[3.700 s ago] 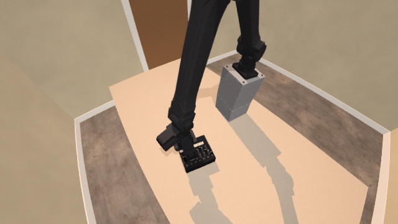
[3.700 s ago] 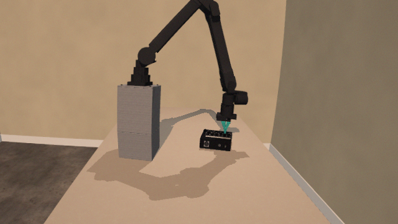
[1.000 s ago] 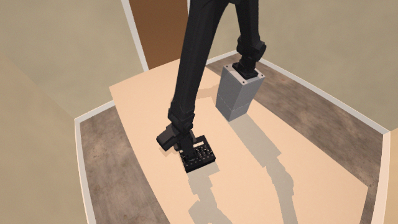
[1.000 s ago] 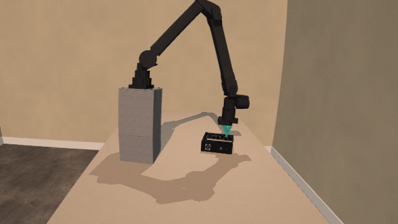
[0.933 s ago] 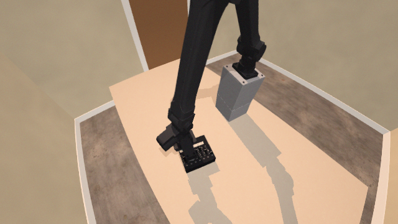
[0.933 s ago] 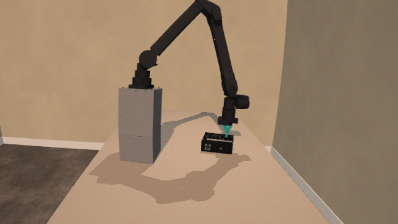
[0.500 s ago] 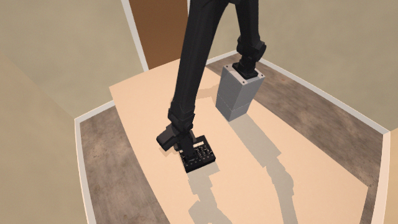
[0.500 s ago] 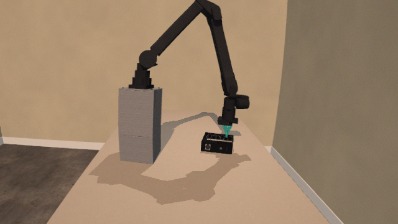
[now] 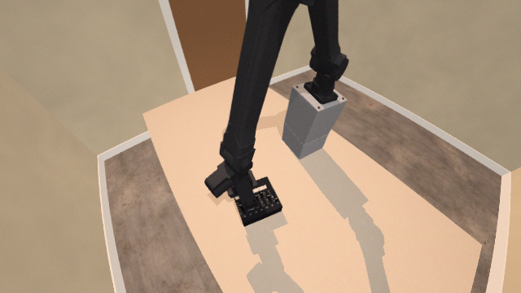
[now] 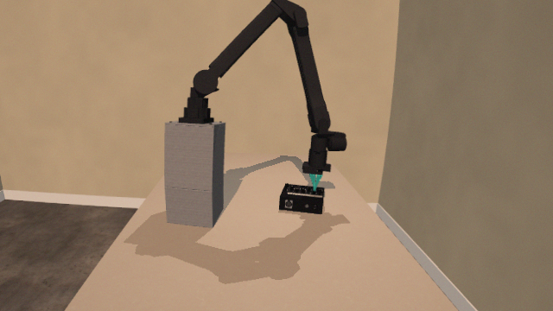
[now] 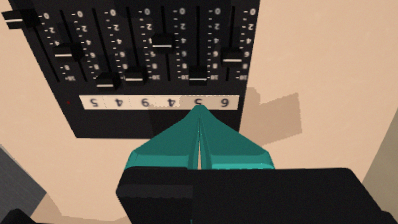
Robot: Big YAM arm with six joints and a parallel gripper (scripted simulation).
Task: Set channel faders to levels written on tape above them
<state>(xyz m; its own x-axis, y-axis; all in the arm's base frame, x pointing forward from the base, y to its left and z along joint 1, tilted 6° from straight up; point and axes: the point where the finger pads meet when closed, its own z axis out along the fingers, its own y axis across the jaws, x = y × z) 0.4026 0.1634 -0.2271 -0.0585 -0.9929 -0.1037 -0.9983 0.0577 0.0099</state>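
Right now the channel 2 fader cap is 2 cm to the left of my hand and 2 cm below it. The rest, counted from my hand: channel 4 fader cap: 4 cm behind, 3 cm to the left, 2 cm below; then channel 3 fader cap: 5 cm to the left, 2 cm below, 2 cm behind; then channel 1 fader cap: 4 cm to the left, 2 cm below, 2 cm ahead.
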